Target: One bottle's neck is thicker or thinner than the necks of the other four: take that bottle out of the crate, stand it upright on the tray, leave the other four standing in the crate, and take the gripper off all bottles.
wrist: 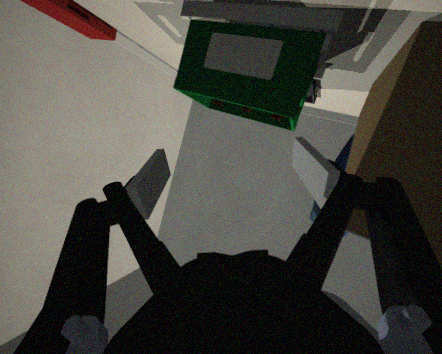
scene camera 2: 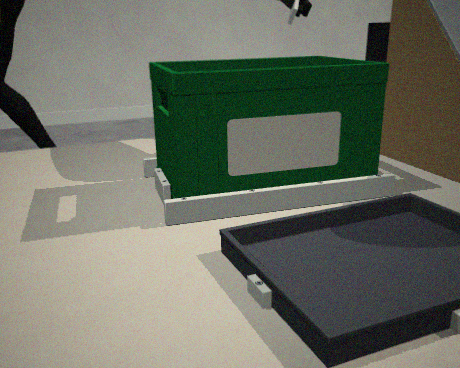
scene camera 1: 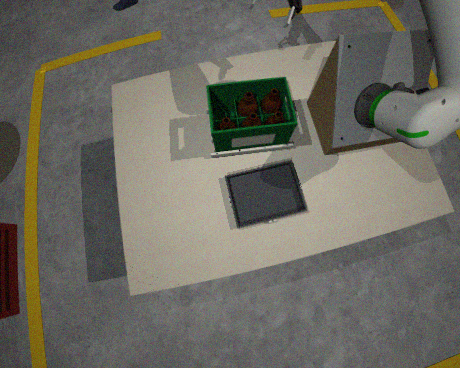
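Pixels of known places: gripper, fingertip midpoint: [wrist: 228, 156] [scene camera 2: 259, 3] [scene camera 1: 269, 16]; arm's base, link origin: [wrist: 425, 165] [scene camera 1: 373, 105].
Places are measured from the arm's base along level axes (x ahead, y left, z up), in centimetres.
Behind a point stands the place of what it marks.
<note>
The green crate [scene camera 1: 254, 140] {x 41.3, y -1.9, z -8.8 cm} [scene camera 2: 200, 125] {x 52.4, y -3.6, z -6.0 cm} [wrist: 300, 65] {x 27.4, y -18.6, z -8.8 cm} stands upright. Five brown bottles stand in it in scene camera 1: three in the front row [scene camera 1: 226, 122] {x 49.6, y -7.1, z -1.3 cm} [scene camera 1: 252, 119] {x 41.3, y -6.0, z -1.4 cm} [scene camera 1: 276, 118] {x 33.5, y -4.4, z -1.8 cm}, two in the back row [scene camera 1: 247, 104] {x 40.4, y -13.7, z -4.2 cm} [scene camera 1: 271, 102] {x 31.9, y -12.7, z -4.9 cm}. The back left cell holds no bottle. Neck widths are too small to compare. Some bottle tops [wrist: 246, 109] {x 40.0, y -8.2, z -1.4 cm} show at the crate's opening in the wrist view. The dark tray [scene camera 1: 265, 195] {x 42.1, y 16.3, z -16.9 cm} [scene camera 2: 350, 270] {x 45.6, y 15.7, z -17.0 cm} lies empty in front of the crate. My gripper [wrist: 228, 156] {x 25.7, y -37.9, z 8.8 cm} is wide open and empty, behind and above the crate; parts of it show at the top of both scene views.
Light rails [scene camera 1: 252, 150] {x 41.9, y -0.9, z -14.7 cm} [scene camera 2: 280, 197] {x 42.9, y -1.0, z -15.6 cm} edge the crate's base. A brown-sided block with a grey top [scene camera 1: 360, 65] {x 5.9, y -9.6, z 9.7 cm} stands right of the crate, beside the arm. A dark leg [scene camera 2: 25, 110] shows at the left in scene camera 2. The beige table [scene camera 1: 170, 225] {x 78.0, y 17.6, z -17.5 cm} carries crate and tray.
</note>
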